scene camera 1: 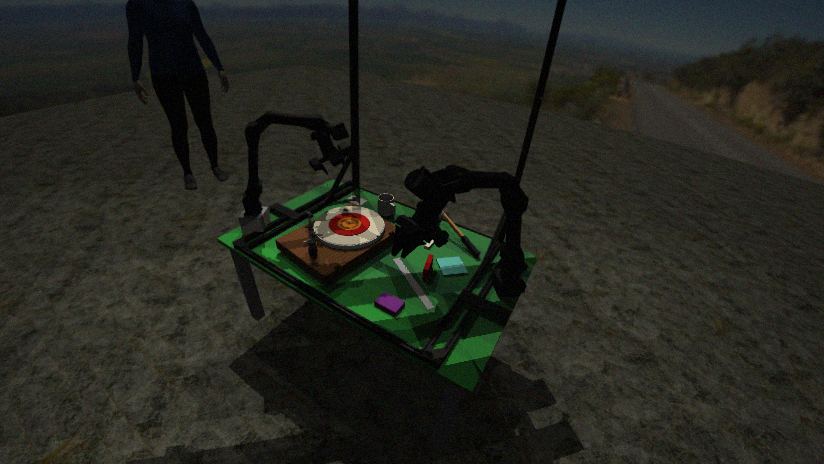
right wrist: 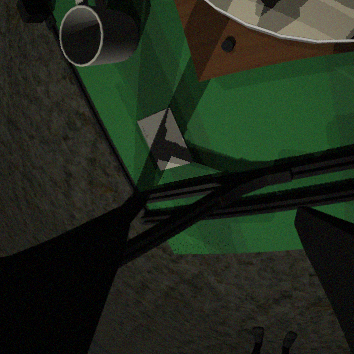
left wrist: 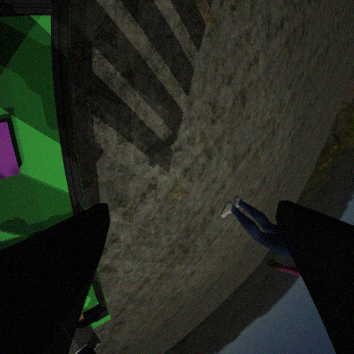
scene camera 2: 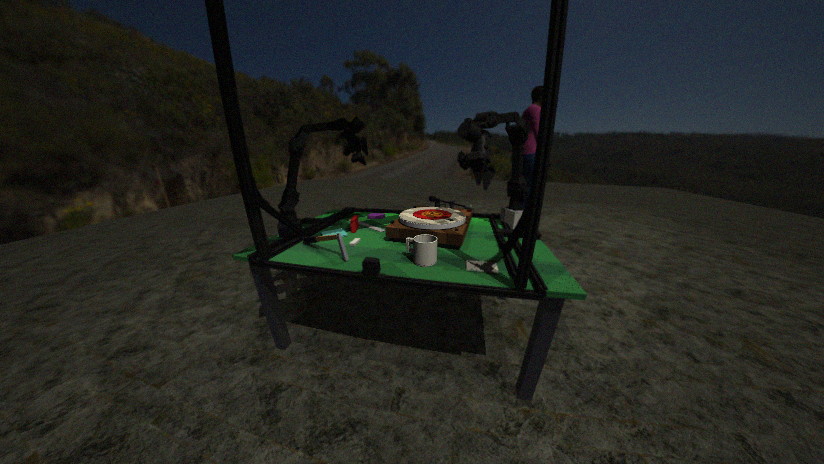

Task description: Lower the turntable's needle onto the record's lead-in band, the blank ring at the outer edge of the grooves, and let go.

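Pixels of known places: left gripper, fingertip midpoint: [scene camera 1: 397,256] [left wrist: 194,211] [scene camera 2: 366,160]; right gripper, fingertip midpoint: [scene camera 1: 335,169] [right wrist: 214,216] [scene camera 2: 482,187]; left arm's base, origin of the base link: [scene camera 1: 509,277] [scene camera 2: 289,222]; right arm's base, origin of the base link: [scene camera 1: 253,211] [left wrist: 84,350] [scene camera 2: 515,208].
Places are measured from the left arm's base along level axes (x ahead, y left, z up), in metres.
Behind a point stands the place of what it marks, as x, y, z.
The turntable's wooden base [scene camera 1: 294,244] {0.828, -0.211, 0.009} [scene camera 2: 397,231] {0.425, -0.358, -0.006} [right wrist: 204,55] {0.603, -0.515, 0.009} carries a pale record [scene camera 1: 322,234] {0.713, -0.217, 0.052} [scene camera 2: 455,217] {0.673, -0.413, 0.035} [right wrist: 305,22] {0.673, -0.439, 0.035} with a red and orange centre. The dark tonearm [scene camera 1: 311,237] {0.751, -0.186, 0.061} [scene camera 2: 452,203] {0.761, -0.265, 0.059} is at the record's left side in scene camera 1 and behind the record in scene camera 2. Its needle is too small and dark to make out. My left gripper [scene camera 1: 403,240] [scene camera 2: 359,159] {0.456, 0.191, 0.270} [left wrist: 194,211] {0.456, 0.191, 0.270} is open and empty above the table, to the right of the turntable in scene camera 1. My right gripper [scene camera 1: 330,164] {0.681, -0.550, 0.180} [scene camera 2: 484,182] {0.681, -0.550, 0.180} [right wrist: 214,216] {0.681, -0.550, 0.180} is open and empty, high above the turntable's level.
A grey mug [scene camera 1: 386,204] {0.443, -0.518, 0.013} [scene camera 2: 425,250] {0.426, -0.594, 0.004} [right wrist: 115,37] {0.483, -0.547, 0.003} and a pale card [scene camera 2: 475,265] {0.576, -0.665, -0.053} [right wrist: 165,135] {0.591, -0.665, -0.053} are near the turntable. A purple box [scene camera 1: 389,303] {0.462, 0.073, -0.038} [scene camera 2: 375,216] {0.447, 0.039, -0.042} [left wrist: 7,150] {0.474, 0.080, -0.038}, red block [scene camera 1: 427,268] {0.311, -0.058, 0.003} [scene camera 2: 354,224] {0.291, -0.143, -0.016}, pale strip [scene camera 1: 414,283] {0.359, -0.039, -0.054} and cyan pad [scene camera 1: 451,265] {0.195, -0.129, -0.047} lie elsewhere. Dark frame posts [scene camera 1: 354,86] {0.598, -0.815, 0.499} [scene camera 2: 227,86] {-0.075, -0.299, 0.510} rise from the table.
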